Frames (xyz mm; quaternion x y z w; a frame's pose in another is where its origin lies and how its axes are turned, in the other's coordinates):
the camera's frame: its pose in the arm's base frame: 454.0 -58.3 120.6 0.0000 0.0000 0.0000 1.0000
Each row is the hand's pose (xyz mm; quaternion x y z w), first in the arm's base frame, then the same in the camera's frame.
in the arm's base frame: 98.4 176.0 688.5 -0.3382 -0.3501 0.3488 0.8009
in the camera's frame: -355.6 234.3 567.9 -0.3382 -0.3501 0.3488 0.8009
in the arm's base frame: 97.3 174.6 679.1 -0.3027 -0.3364 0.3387 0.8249
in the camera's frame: -356.7 232.9 558.5 -0.3027 -0.3364 0.3387 0.8249
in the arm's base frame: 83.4 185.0 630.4 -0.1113 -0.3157 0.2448 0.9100
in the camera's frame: -370.6 243.3 509.8 -0.1113 -0.3157 0.2448 0.9100
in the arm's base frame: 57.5 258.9 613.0 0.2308 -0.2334 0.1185 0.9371
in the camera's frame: -396.5 317.2 492.4 0.2308 -0.2334 0.1185 0.9371
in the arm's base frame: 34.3 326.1 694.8 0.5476 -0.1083 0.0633 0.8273
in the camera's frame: -419.7 384.4 574.2 0.5476 -0.1083 0.0633 0.8273
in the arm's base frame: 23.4 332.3 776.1 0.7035 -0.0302 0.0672 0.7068
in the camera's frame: -430.6 390.6 655.5 0.7035 -0.0302 0.0672 0.7068
